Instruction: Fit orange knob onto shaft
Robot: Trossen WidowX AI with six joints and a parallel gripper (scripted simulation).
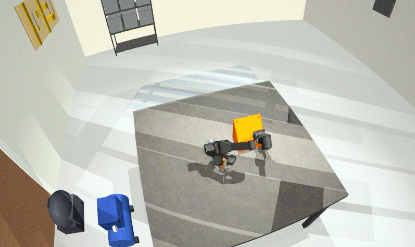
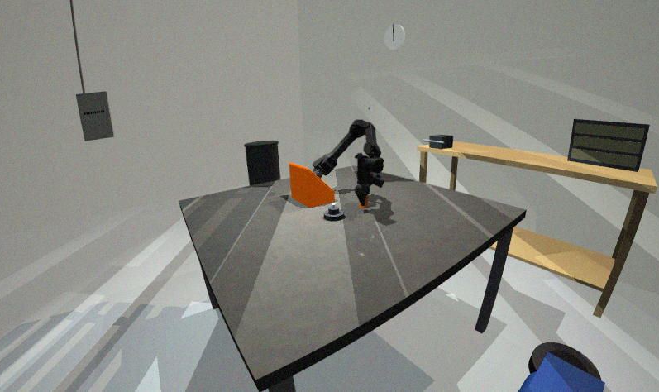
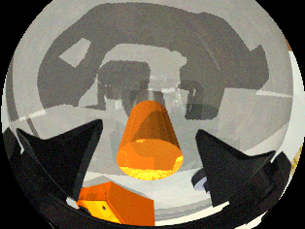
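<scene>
The orange knob lies 20 mm above my gripper tip. From my gripper tip the other things lie so: round pedestal 30 mm ahead, 170 mm to the right, 10 mm above.
</scene>
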